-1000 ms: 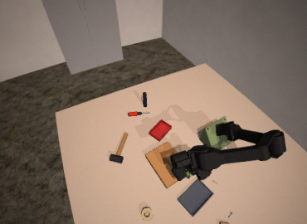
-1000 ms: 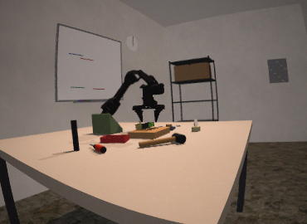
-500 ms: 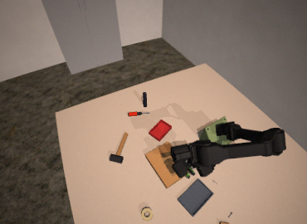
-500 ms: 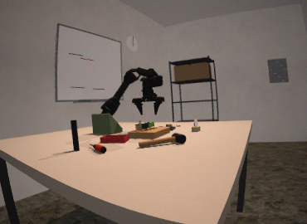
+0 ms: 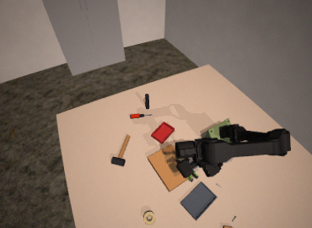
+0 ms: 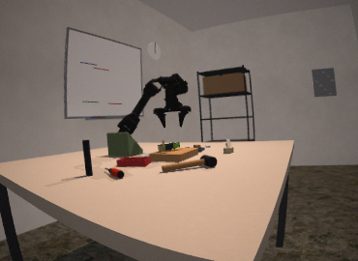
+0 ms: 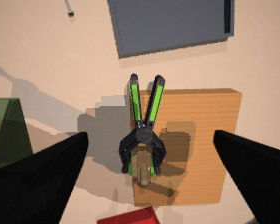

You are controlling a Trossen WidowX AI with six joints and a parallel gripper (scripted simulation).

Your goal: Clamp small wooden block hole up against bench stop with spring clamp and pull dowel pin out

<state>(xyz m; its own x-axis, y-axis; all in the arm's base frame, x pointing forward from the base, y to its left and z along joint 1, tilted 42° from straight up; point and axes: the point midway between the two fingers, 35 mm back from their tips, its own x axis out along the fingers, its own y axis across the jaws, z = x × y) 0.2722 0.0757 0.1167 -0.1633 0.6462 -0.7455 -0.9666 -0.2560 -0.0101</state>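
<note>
The dowel pin is 120 mm below my hand, 90 mm to the right of it and 20 mm ahead of it. From my hand the other things lie so: blue-grey tray 160 mm below, 120 mm to the left, 10 mm ahead; wooden board 160 mm below, 80 mm to the right, 70 mm ahead; wooden block 130 mm below, 90 mm to the right, 20 mm ahead.
</note>
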